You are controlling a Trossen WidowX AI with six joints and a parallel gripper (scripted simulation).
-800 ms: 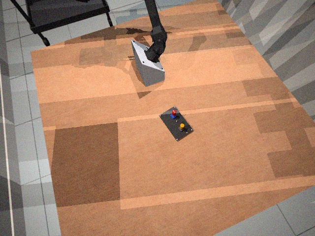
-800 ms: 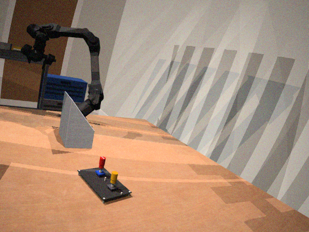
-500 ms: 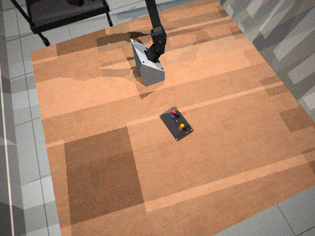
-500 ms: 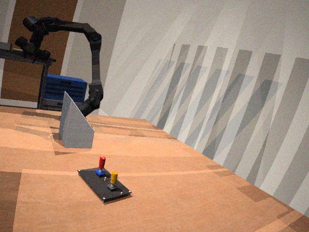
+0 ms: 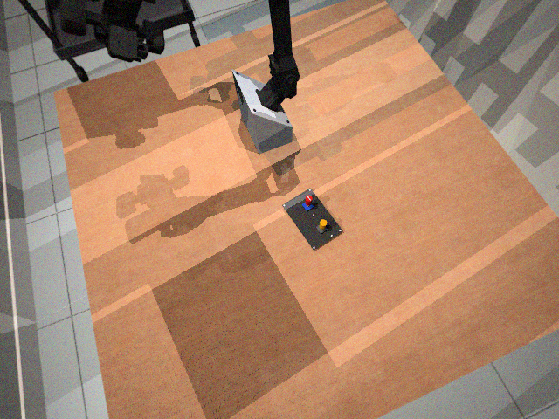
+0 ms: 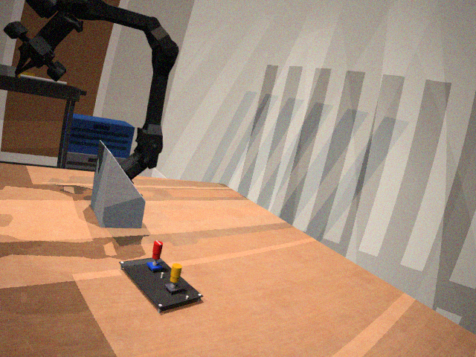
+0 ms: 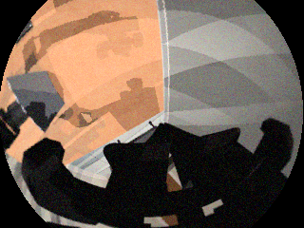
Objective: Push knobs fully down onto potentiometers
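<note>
The red knob lies 390 mm ahead of my gripper tip, 350 mm to the left of it and 280 mm below it. The rest, counted from my gripper tip: yellow knob: 470 mm ahead, 360 mm to the left, 290 mm below.
</note>
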